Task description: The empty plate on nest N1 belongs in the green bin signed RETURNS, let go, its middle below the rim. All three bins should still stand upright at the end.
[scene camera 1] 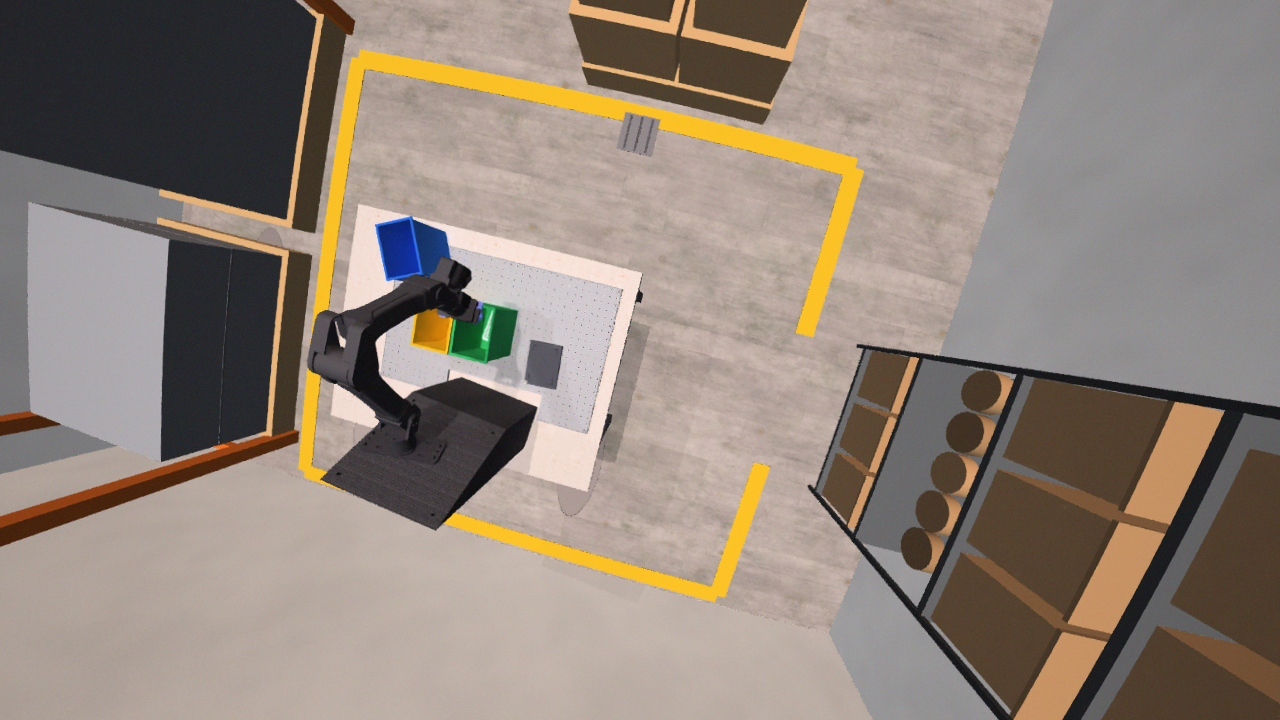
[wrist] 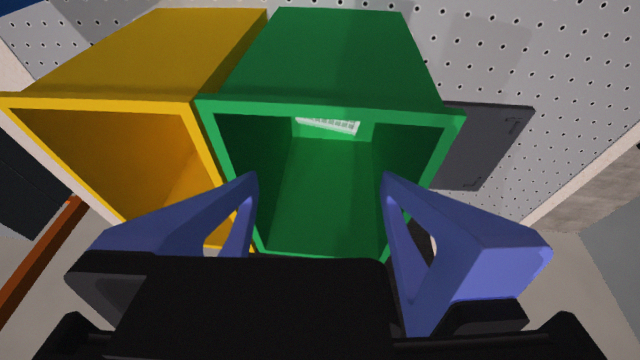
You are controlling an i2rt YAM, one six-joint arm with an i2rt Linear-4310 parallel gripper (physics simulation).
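Places are measured from the arm's base along level axes (x ahead, y right, z down), in centimetres.
Where they show: gripper, between the fingertips: (scene camera 1: 471, 314) (wrist: 319, 180); arm's base, origin of its link: (scene camera 1: 404, 446).
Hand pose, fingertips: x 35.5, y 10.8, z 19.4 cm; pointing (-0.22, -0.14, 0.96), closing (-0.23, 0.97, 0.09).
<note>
Things, the pixels of their centre, and the offset from my fingertips. "pt": a spot on its surface instead. Level surfaces: height alone.
- green bin, middle of its body: (wrist: 330, 133) (scene camera 1: 486, 330) dy -1.1, dx -5.3, dz +10.5 cm
- white gridded plate, middle of its body: (wrist: 337, 84) (scene camera 1: 498, 327) dy -0.6, dx -4.5, dz +18.5 cm
- yellow bin, middle of its body: (wrist: 199, 126) (scene camera 1: 449, 322) dy -14.2, dx -2.2, dz +10.5 cm
- blue bin, middle of its body: (scene camera 1: 418, 254) dy -24.1, dx +21.2, dz +10.5 cm
- dark grey flat pad, a spot on its surface: (wrist: 485, 150) (scene camera 1: 550, 363) pt dy +18.5, dx -17.6, dz +18.3 cm
- pegboard, height of its surface: dz +19.5 cm
The green bin (scene camera 1: 503, 336) (wrist: 340, 55) stands upright on the pegboard; no sign text is readable. The white gridded plate (wrist: 327, 125) is inside it, deep below the rim, seen as a thin tilted strip near the far end; the rim hides part of it. A pale sliver shows inside the bin in the scene view. My gripper (scene camera 1: 479, 312) (wrist: 319, 180) is open and empty, over the green bin's mouth, its fingers apart from the plate. The yellow bin (scene camera 1: 431, 332) (wrist: 160, 50) and the blue bin (scene camera 1: 399, 250) (wrist: 12, 6) stand upright.
The yellow bin is right beside the green one. A dark grey flat pad (scene camera 1: 543, 364) (wrist: 485, 150) lies on the pegboard (scene camera 1: 590, 358) on the green bin's other side. The black sloped robot base (scene camera 1: 420, 465) stands at the table's near side.
</note>
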